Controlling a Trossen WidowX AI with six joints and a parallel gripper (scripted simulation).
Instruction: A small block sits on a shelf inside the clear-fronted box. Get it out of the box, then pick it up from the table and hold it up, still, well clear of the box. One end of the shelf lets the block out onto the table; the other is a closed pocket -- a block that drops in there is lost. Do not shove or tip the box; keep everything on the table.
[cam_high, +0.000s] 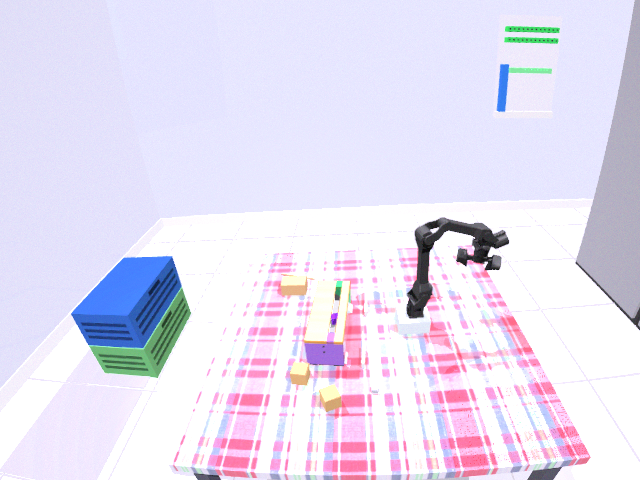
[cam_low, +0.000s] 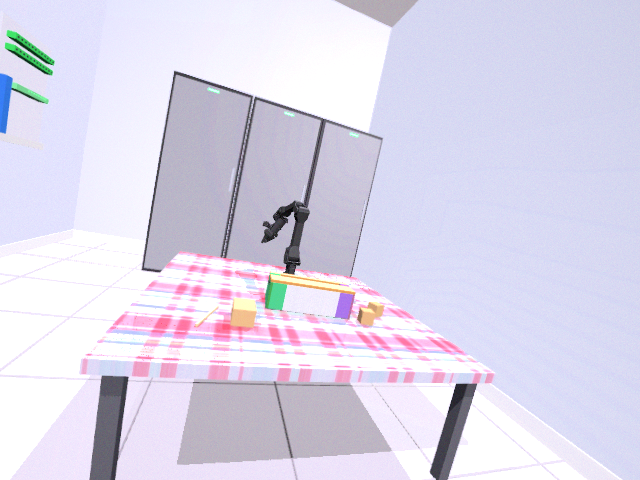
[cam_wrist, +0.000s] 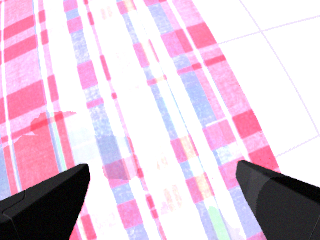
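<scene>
Now: gripper tip 610 mm short of the long box, 160 mm to the right of it and 110 mm above it. Also, from my gripper tip: small purple block (630 mm ahead, 180 mm to the left, 90 mm below); thin stick (830 mm ahead, 270 mm to the right, 170 mm below).
</scene>
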